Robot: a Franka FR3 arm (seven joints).
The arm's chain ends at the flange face. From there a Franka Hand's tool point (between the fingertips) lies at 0.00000 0.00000 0.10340 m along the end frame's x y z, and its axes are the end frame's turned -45 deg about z.
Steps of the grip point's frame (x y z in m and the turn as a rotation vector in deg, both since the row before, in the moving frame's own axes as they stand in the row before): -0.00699 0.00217 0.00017 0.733 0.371 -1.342; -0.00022 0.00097 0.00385 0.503 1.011 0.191; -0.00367 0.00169 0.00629 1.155 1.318 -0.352; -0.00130 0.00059 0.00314 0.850 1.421 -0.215; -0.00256 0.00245 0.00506 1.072 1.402 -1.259; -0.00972 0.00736 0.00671 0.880 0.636 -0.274; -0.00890 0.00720 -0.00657 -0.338 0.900 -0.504
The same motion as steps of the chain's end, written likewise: -0.00293 0.00788 0.00018 0.781 -0.256 -1.342; -0.00012 0.00277 0.00387 1.071 0.359 0.191; -0.00160 0.00695 0.00634 1.749 0.115 -0.352; -0.00123 0.00424 0.00318 1.606 0.404 -0.215; -0.00046 0.00670 0.00511 1.749 0.233 -1.259; -0.00135 0.01401 0.00673 1.072 -0.173 -0.274; -0.00278 0.01211 -0.00656 0.397 0.875 -0.504
